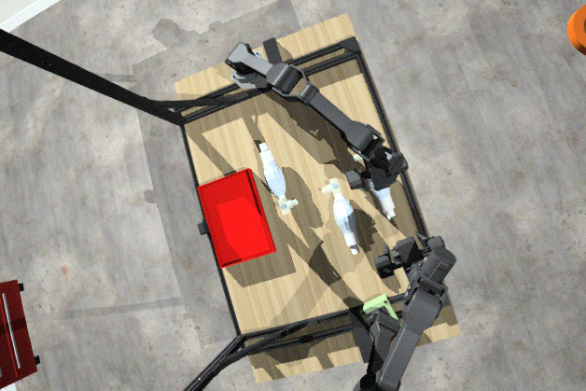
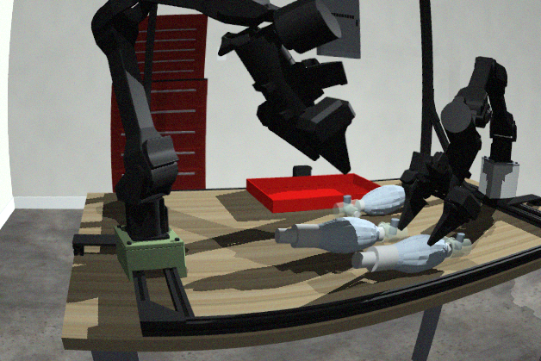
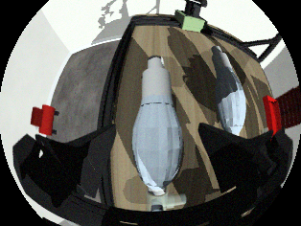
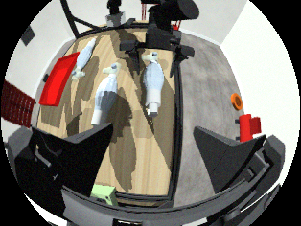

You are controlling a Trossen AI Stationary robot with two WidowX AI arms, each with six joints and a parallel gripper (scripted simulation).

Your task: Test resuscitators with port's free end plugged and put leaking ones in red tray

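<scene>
Right now the red tray is 510 mm behind my left hand, 120 mm to the left of it and 90 mm below it.
</scene>
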